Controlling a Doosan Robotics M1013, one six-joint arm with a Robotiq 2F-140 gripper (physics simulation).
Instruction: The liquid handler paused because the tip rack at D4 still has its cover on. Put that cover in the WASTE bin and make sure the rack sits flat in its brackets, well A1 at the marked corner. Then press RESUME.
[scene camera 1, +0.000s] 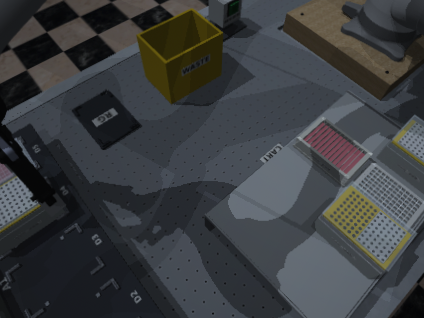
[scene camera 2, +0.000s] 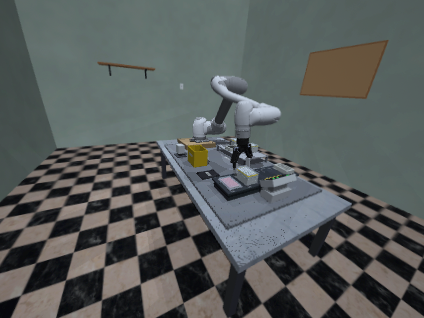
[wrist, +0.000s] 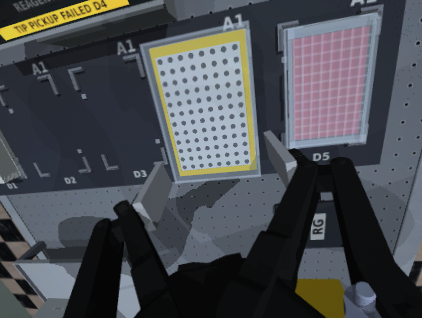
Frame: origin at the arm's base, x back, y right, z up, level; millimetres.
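Seen in the pictures: gripper, fingertip midpoint: (scene camera 2: 241, 169) (wrist: 214, 160); arm's base, origin of the base link: (scene camera 1: 381, 32) (scene camera 2: 199, 140).
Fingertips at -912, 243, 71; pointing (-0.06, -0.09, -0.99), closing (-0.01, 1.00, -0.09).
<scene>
Pixels of each thing's top centre, then the offset from my fingertips to it, as dx, dy, dz. "spot": a spot on its surface instead.
- tip rack, middle of its top: (wrist: 205, 116) (scene camera 1: 4, 201) (scene camera 2: 246, 170) -51, +10, +23
- clear rim, surface spot: (wrist: 158, 100) spot: -76, -26, +23
- yellow WASTE bin, middle of its top: (scene camera 1: 179, 33) (scene camera 2: 197, 148) +438, +77, +28
- screen, surface spot: (wrist: 65, 19) spot: -170, -93, -1
- pink plate, middle of its top: (wrist: 330, 89) (scene camera 2: 229, 181) -33, +132, -33
- black RG pad, middle of its top: (wrist: 319, 229) (scene camera 1: 104, 115) (scene camera 2: 208, 173) +211, +119, -93
- raised cart, middle of its top: (scene camera 1: 341, 190) (scene camera 2: 241, 149) +382, -403, -41
- red-striped rack, middle of its top: (scene camera 1: 334, 145) +443, -341, -16
The tip rack (scene camera 1: 14, 200) (scene camera 2: 247, 175) (wrist: 205, 107), white with a yellow border, stands at D4. A clear rim (wrist: 158, 100), apparently the cover, surrounds its top. The A1 mark is by its top right corner in the wrist view; its brackets are mostly hidden, so I cannot tell whether it sits flat. My gripper (scene camera 2: 242, 164) (wrist: 214, 160) is open and empty, above the rack's D4-label end, one finger out to each side. The yellow WASTE bin (scene camera 1: 157, 70) (scene camera 2: 197, 156) (wrist: 320, 297) stands upright. The screen (wrist: 65, 19) reads TIP PICKUP FAILED D4. RESUME does not show legibly.
A pink plate (scene camera 2: 230, 183) (wrist: 330, 82) sits at D5 beside the rack. A black RG pad (scene camera 1: 104, 118) (wrist: 318, 226) lies between deck and bin. The raised cart (scene camera 1: 260, 200) holds a red-striped rack (scene camera 1: 335, 150) and several tip racks. The screen housing overhangs the deck's far edge.
</scene>
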